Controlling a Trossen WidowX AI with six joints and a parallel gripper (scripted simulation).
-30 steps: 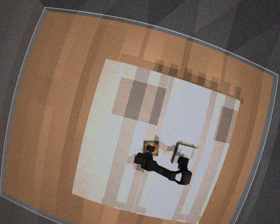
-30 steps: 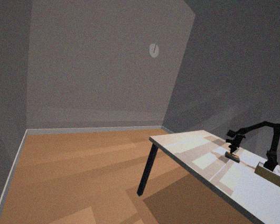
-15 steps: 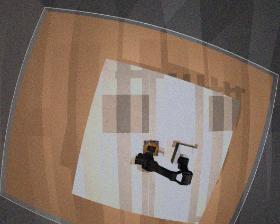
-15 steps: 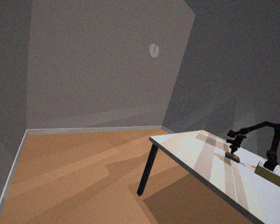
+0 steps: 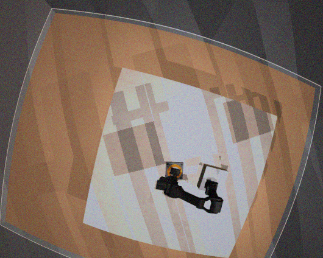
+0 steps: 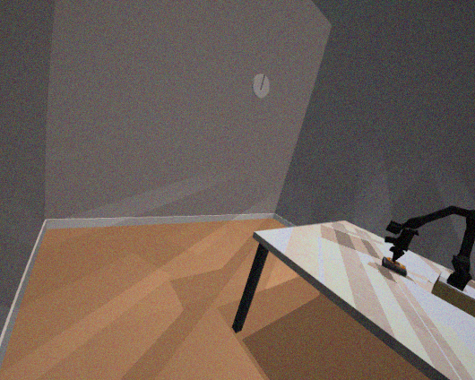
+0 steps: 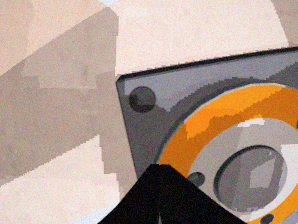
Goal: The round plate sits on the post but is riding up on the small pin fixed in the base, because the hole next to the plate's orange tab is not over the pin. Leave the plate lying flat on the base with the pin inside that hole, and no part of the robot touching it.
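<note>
The grey square base lies 10 mm behind my gripper tip, 50 mm to the right of it and 30 mm below it.
</note>
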